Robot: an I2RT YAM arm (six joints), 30 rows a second.
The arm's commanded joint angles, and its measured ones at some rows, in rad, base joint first. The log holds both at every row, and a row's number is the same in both.
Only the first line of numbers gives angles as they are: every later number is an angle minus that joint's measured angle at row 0.
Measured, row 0:
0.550 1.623 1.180 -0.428 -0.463 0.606
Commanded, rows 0 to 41:
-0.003 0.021 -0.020 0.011 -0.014 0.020
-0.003 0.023 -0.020 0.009 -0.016 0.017
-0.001 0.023 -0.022 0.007 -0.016 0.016
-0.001 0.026 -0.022 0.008 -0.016 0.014
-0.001 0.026 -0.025 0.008 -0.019 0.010
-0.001 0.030 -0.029 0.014 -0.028 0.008
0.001 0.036 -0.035 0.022 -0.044 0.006
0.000 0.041 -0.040 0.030 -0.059 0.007
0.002 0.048 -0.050 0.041 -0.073 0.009
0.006 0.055 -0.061 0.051 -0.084 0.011
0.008 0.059 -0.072 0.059 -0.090 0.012
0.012 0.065 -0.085 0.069 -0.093 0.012
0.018 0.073 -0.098 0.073 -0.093 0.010
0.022 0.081 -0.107 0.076 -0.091 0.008
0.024 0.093 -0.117 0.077 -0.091 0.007
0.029 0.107 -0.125 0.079 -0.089 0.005
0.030 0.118 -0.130 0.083 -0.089 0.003
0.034 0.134 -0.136 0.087 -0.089 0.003
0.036 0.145 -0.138 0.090 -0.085 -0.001
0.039 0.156 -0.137 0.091 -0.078 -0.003
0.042 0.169 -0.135 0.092 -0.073 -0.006
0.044 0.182 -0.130 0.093 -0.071 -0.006
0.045 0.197 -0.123 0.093 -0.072 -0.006
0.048 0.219 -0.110 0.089 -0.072 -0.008
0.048 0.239 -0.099 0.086 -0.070 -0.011
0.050 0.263 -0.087 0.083 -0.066 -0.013
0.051 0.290 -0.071 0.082 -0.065 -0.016
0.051 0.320 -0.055 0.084 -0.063 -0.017
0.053 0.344 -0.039 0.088 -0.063 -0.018
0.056 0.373 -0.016 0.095 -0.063 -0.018
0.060 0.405 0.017 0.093 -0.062 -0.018
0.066 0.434 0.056 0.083 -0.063 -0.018
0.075 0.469 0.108 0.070 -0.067 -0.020
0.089 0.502 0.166 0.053 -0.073 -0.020
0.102 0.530 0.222 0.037 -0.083 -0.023
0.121 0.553 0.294 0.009 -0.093 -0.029
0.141 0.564 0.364 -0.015 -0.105 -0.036
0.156 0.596 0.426 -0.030 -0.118 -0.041
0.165 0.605 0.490 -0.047 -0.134 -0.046
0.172 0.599 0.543 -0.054 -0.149 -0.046
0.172 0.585 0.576 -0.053 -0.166 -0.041
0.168 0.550 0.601 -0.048 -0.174 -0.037
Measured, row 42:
0.162 0.606 0.498 0.007 -0.139 -0.012
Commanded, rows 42 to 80:
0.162 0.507 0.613 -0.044 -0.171 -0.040
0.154 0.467 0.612 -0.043 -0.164 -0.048
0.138 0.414 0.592 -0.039 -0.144 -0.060
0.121 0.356 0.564 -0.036 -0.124 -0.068
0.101 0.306 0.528 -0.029 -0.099 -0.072
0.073 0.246 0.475 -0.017 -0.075 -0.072
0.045 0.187 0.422 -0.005 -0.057 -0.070
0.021 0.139 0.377 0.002 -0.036 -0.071
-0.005 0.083 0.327 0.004 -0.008 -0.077
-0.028 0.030 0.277 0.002 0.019 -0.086
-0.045 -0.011 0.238 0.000 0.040 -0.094
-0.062 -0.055 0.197 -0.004 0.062 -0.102
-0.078 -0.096 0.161 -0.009 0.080 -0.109
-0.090 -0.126 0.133 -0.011 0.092 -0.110
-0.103 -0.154 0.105 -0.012 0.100 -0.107
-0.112 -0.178 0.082 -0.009 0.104 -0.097
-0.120 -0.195 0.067 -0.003 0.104 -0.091
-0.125 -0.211 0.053 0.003 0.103 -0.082
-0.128 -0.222 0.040 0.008 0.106 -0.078
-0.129 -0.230 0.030 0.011 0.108 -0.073
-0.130 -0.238 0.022 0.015 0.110 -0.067
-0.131 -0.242 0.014 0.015 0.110 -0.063
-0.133 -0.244 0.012 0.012 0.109 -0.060
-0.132 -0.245 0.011 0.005 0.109 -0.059
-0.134 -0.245 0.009 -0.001 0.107 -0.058
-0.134 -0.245 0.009 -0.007 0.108 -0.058
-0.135 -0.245 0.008 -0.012 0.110 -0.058
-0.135 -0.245 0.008 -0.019 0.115 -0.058
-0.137 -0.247 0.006 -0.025 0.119 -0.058
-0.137 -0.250 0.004 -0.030 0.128 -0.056
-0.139 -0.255 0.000 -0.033 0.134 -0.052
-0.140 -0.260 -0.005 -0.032 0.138 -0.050
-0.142 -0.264 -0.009 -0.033 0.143 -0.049
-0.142 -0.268 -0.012 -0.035 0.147 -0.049
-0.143 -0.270 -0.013 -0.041 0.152 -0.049
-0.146 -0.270 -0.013 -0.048 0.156 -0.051
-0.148 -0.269 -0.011 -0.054 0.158 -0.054
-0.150 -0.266 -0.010 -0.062 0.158 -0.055
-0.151 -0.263 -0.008 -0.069 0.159 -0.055
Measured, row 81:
-0.144 -0.247 0.015 -0.027 0.135 -0.061
